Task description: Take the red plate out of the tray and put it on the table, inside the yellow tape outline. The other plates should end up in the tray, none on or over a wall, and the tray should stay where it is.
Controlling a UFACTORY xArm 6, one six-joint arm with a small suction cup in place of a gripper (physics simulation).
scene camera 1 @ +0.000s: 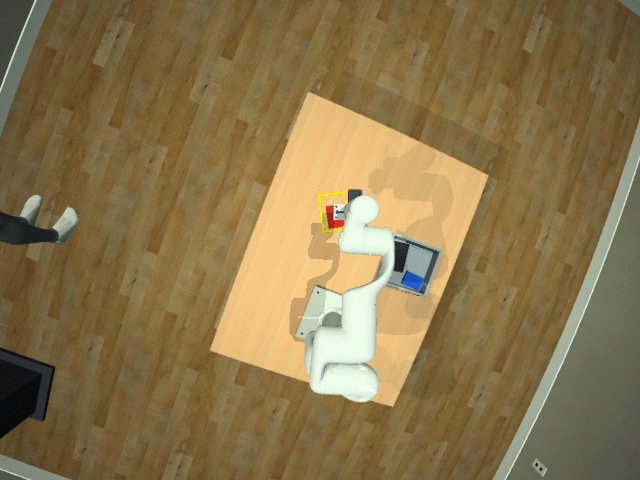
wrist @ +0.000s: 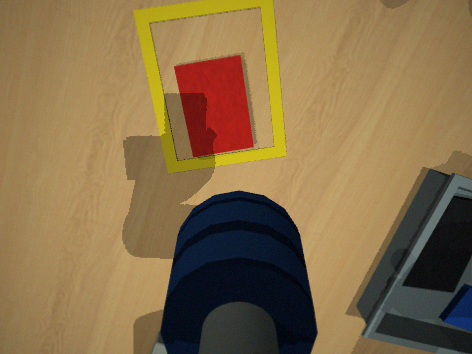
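Seen in the pictures: hand, its tool point: point(wrist: 238, 248); arm's base, origin of its link: point(scene camera 1: 332, 321).
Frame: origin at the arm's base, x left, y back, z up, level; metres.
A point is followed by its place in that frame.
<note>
The red plate point(scene camera 1: 338, 224) @[x 0.112, y -0.411, z -0.023 m] point(wrist: 225, 100) @[x 0.129, y -0.450, z -0.022 m] lies flat on the table inside the yellow tape outline point(scene camera 1: 320, 206) @[x 0.210, y -0.459, z -0.031 m] point(wrist: 275, 100) @[x 0.077, y -0.466, z -0.031 m]. Its near edge in the wrist view runs right along the inner edge of the tape. My suction cup point(wrist: 239, 215) is raised well above the table with nothing on it; bare table shows between its tip and the red plate in the wrist view. The arm hides the cup in the scene view. The tray point(scene camera 1: 432, 272) @[x -0.357, y -0.346, z 0.016 m] point(wrist: 416, 250) @[x -0.125, y -0.361, z 0.018 m] holds a black plate point(scene camera 1: 400, 257) @[x -0.204, y -0.363, z -0.019 m] point(wrist: 442, 245) @[x -0.186, y -0.363, z -0.019 m] and a blue plate point(scene camera 1: 413, 280) @[x -0.301, y -0.283, z -0.019 m] point(wrist: 462, 310) @[x -0.268, y -0.279, z -0.019 m]. The arm covers its left part.
The tray stands to the right of the tape outline, near the table's right edge in the scene view. The robot's base plate point(scene camera 1: 310, 315) @[x 0.100, y 0.004, z -0.007 m] is on the lower part of the table. A person's feet point(scene camera 1: 64, 224) show on the floor at the left.
</note>
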